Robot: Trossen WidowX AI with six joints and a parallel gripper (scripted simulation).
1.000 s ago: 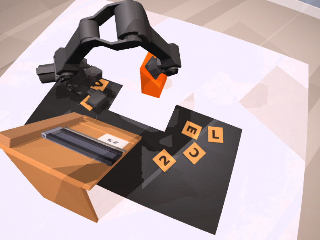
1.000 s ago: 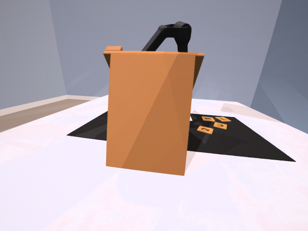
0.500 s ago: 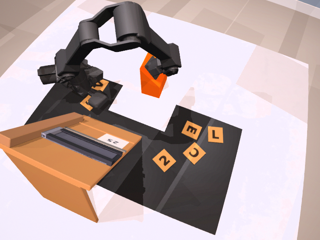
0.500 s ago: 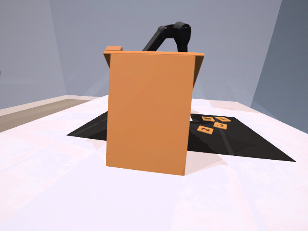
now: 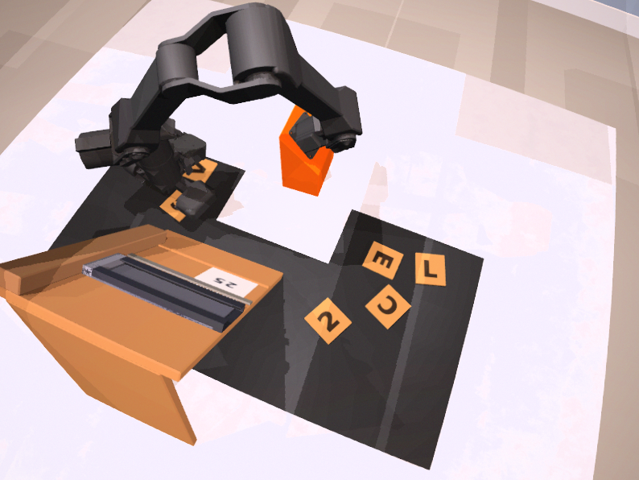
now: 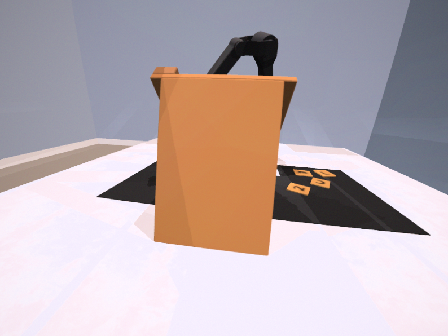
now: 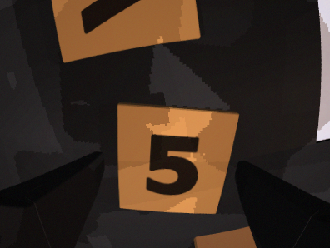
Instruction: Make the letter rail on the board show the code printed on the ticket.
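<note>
My gripper tip is right at the tile marked 5. Round my gripper tip: v tile: 8 cm behind, 1 cm to the right; black mat: 20 cm to the left, 3 cm ahead; white ticket: 20 cm to the left, 13 cm ahead, 10 cm above.
</note>
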